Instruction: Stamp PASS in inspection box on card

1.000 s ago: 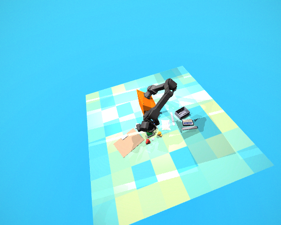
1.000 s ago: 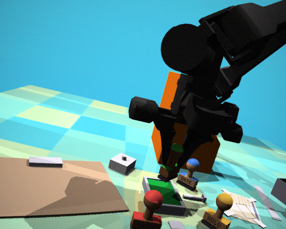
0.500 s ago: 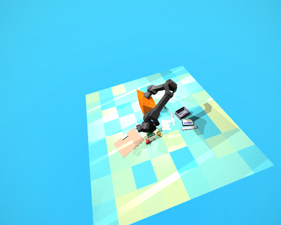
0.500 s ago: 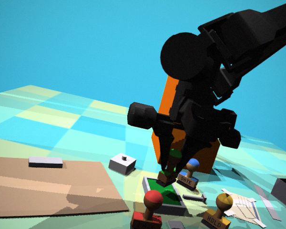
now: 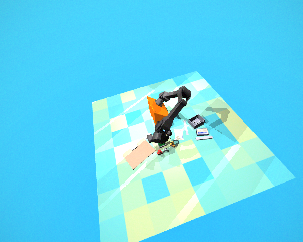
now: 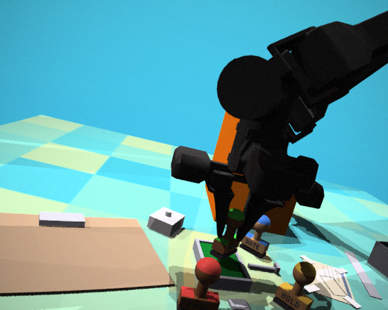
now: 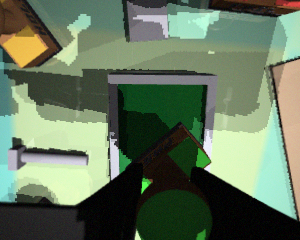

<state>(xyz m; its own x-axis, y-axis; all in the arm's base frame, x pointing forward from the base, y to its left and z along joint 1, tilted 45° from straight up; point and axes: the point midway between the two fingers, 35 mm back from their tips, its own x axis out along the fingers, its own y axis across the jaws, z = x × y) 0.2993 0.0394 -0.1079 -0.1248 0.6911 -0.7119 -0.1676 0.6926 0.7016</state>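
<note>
Right now the green ink pad is 4 cm below my gripper tip. The rest, counted from my gripper tip: bolt 7 cm to the left, 4 cm below, 3 cm behind; then blue date stamp 8 cm behind, 5 cm to the left, 3 cm below; then green-knobbed stamp right at my gripper tip.
</note>
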